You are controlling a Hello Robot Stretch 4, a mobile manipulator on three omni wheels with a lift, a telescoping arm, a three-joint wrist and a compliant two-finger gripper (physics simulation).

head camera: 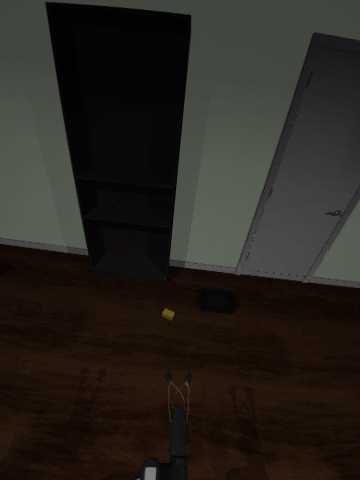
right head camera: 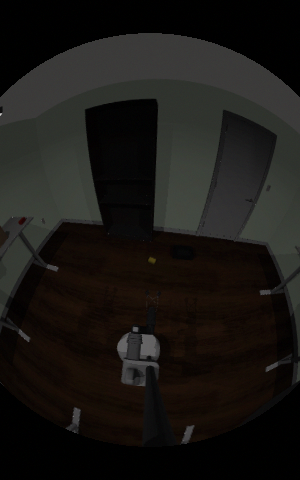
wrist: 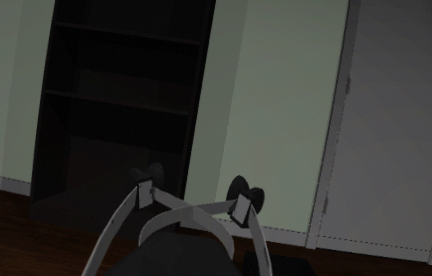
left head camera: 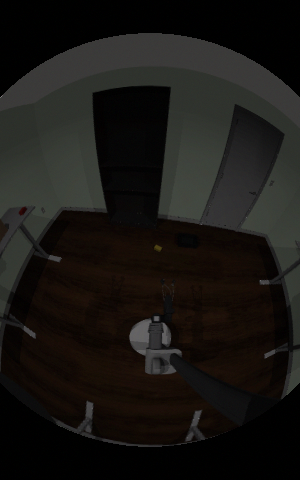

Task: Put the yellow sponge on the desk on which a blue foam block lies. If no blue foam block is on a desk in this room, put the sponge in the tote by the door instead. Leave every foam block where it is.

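Observation:
The yellow sponge (head camera: 168, 314) (left head camera: 158, 248) (right head camera: 152, 260) lies on the floor in front of the dark shelf unit, left of the tote. The black tote (head camera: 217, 301) (left head camera: 187, 240) (right head camera: 183, 252) (wrist: 277, 265) stands on the floor near the door. My gripper (head camera: 178, 376) (left head camera: 168, 282) (right head camera: 152, 292) (wrist: 196, 184) is open and empty, nearer to me than the sponge and apart from it. A desk (left head camera: 16, 223) (right head camera: 16, 230) at the far left bears a red block (left head camera: 23, 211) (right head camera: 22, 220). No blue foam block shows in these views.
The tall shelf unit (head camera: 182, 125) (left head camera: 164, 150) (right head camera: 154, 165) (wrist: 199, 90) stands against the wall. The grey door (head camera: 305, 175) (left head camera: 245, 170) (right head camera: 240, 175) (wrist: 390, 125) is right of it. Desk legs stand at both sides and at the bottom of the left and right head views. A brown object lies on the left desk.

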